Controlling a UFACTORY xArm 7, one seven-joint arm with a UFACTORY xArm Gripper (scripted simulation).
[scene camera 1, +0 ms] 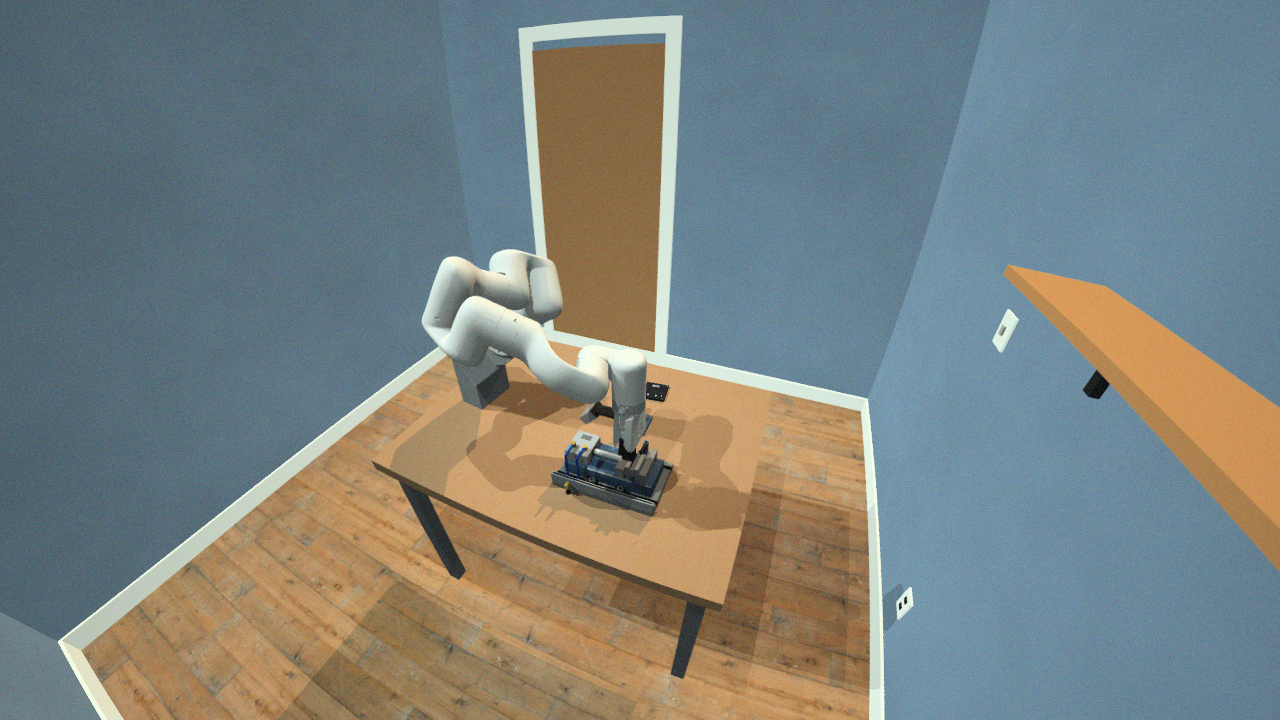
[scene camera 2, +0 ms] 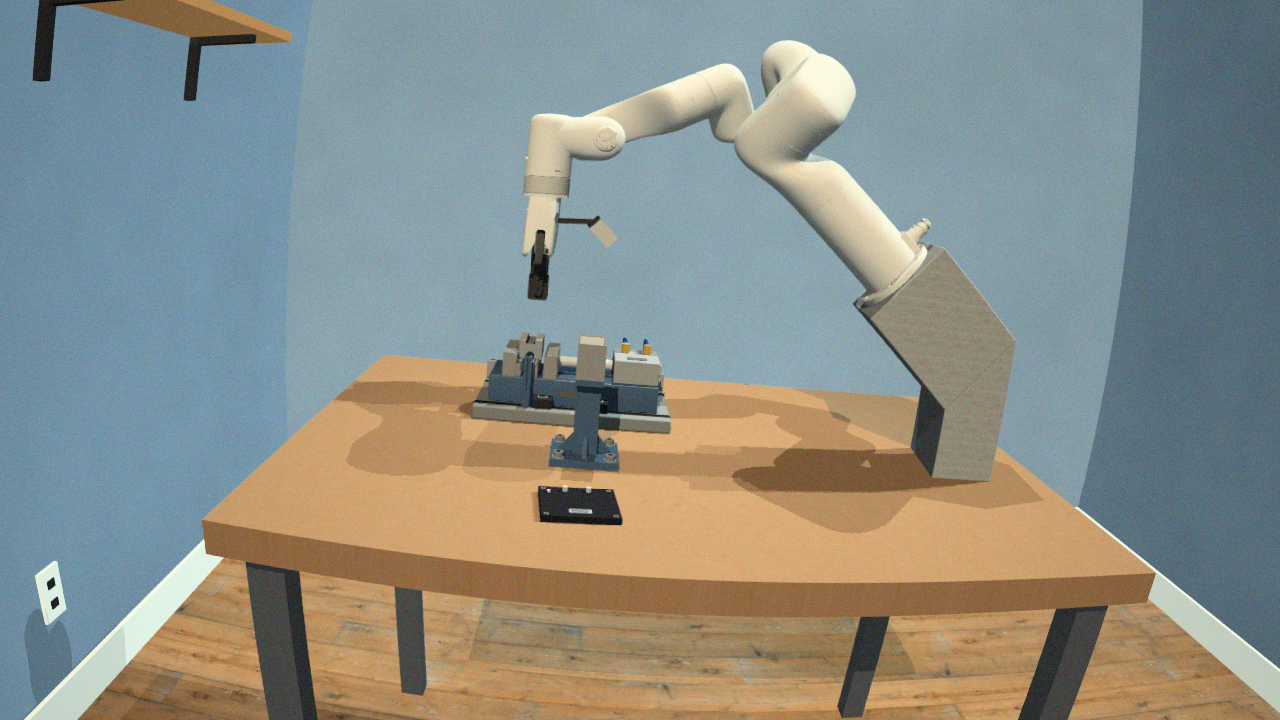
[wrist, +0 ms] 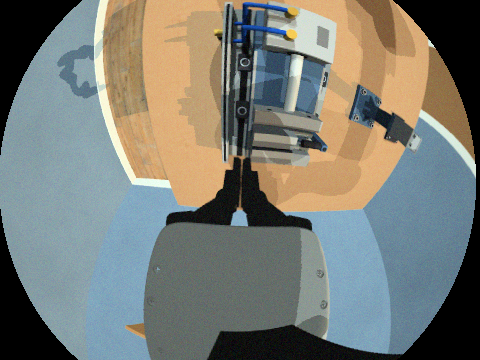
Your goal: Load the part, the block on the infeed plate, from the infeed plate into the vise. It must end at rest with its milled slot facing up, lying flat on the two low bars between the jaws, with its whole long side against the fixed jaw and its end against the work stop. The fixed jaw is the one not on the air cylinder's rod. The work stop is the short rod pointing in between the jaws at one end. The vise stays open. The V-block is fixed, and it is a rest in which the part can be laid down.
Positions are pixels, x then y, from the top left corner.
My gripper shows in scene camera 1 [628, 458], in scene camera 2 and in the wrist view. One and the same spot on my gripper: [scene camera 2: 538, 283] is [wrist: 258, 183].
